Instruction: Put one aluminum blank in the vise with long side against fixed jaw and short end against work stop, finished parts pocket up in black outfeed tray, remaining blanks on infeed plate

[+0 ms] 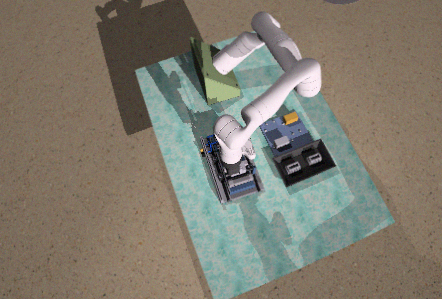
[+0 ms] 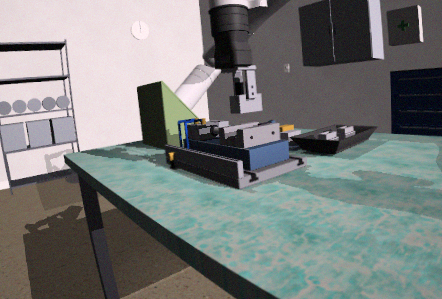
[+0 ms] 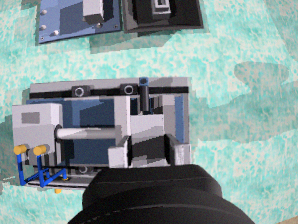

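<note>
Now: hand 30 mm above the gray blank. From my hand the other things lie so: fixed jaw (30 mm ahead, 10 mm to the left, 90 mm below); blue infeed plate (140 mm behind, 280 mm to the left, 170 mm below); vise (70 mm behind, 130 mm below).
</note>
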